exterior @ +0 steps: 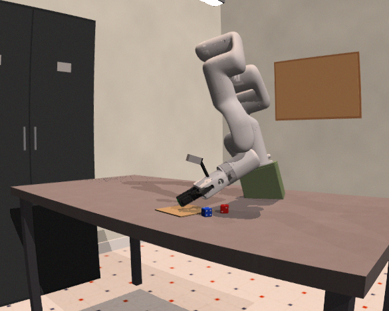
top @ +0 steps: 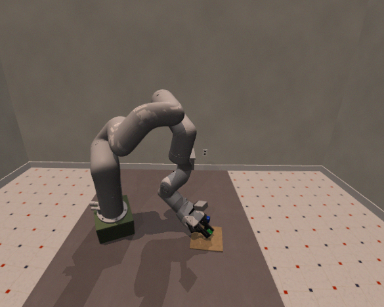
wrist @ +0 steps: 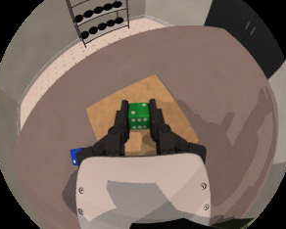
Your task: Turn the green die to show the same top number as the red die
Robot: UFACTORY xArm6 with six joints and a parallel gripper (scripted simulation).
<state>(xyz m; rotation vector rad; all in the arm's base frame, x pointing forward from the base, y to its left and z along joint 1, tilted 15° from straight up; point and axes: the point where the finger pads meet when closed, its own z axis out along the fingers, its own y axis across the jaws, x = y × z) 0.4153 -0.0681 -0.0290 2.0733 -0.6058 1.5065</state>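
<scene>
Right now the tan mat is 40 mm below my hand. Also, from my hand: green die (10 mm below, 10 mm ahead); then red die (120 mm to the left, 50 mm behind, 30 mm below); then blue die (100 mm to the left, 30 mm below, 20 mm ahead).
</scene>
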